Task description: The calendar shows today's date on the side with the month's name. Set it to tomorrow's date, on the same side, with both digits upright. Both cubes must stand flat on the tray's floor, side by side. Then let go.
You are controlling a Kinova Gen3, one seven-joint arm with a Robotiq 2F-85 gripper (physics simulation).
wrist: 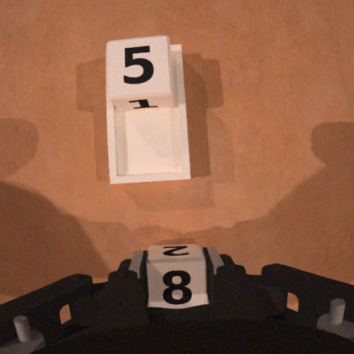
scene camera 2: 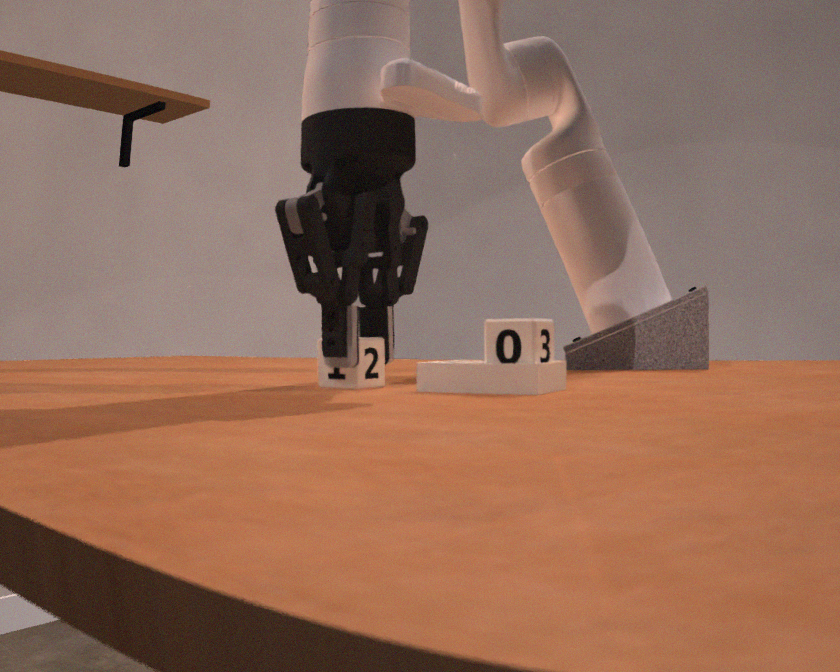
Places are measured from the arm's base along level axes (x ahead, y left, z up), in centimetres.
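Where they show: gripper, fingertip midpoint: (scene camera 2: pixel 359 366); arm's base, origin of the base link: (scene camera 2: pixel 634 320).
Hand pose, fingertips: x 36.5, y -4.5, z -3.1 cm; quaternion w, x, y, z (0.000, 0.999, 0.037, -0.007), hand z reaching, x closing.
Things, the pixels of their top centre, and the offset from my fingertips. "spot": a spot on its surface instead. Level surfaces: height alone.
- white cube, middle of its top: (scene camera 2: pixel 351 337) dz +1.8, dx +0.1, dy -0.7 cm
- white tray, surface spot: (scene camera 2: pixel 476 379) spot: dz -0.6, dx +0.3, dy +8.9 cm
- round-edged wooden table, its level: dz -1.4 cm
A white cube (scene camera 2: pixel 371 362) (wrist: pixel 177 285) stands outside the tray on the table. Its 8 is on top in the wrist view, and its 2 side faces the tray's empty end. In the scene view its 1 is partly hidden by a finger. My gripper (scene camera 2: pixel 361 353) (wrist: pixel 175 265) points down and is shut on this cube. The other cube (scene camera 2: pixel 519 341) (wrist: pixel 138 65) sits in the far half of the white tray (scene camera 2: pixel 476 379) (wrist: pixel 185 145). It shows 5 on top, 1 toward the empty half, and 0 and 3 in the scene view. The month's name does not show.
The round-edged wooden table (scene camera 2: pixel 448 504) (wrist: pixel 270 75) carries everything. The arm's grey wedge base (scene camera 2: pixel 669 336) stands behind and right of the tray in the scene view. A wooden shelf (scene camera 2: pixel 84 87) with a black bracket is on the wall at the upper left.
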